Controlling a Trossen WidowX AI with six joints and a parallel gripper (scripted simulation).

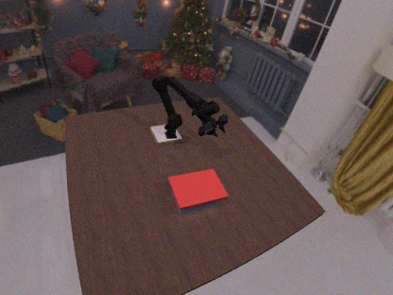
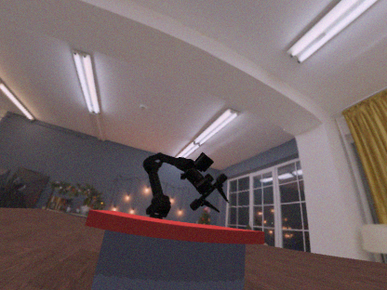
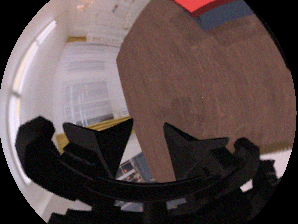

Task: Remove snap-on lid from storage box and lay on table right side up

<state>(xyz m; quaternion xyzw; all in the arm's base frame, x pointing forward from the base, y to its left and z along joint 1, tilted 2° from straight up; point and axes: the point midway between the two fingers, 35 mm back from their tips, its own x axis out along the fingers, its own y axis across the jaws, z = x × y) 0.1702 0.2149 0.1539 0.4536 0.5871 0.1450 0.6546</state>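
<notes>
My gripper tip is now 280 mm short of the red lid, 230 mm to the left of it and 70 mm above it. Round my gripper tip: blue storage box: 280 mm ahead, 230 mm to the right, 120 mm below.
</notes>
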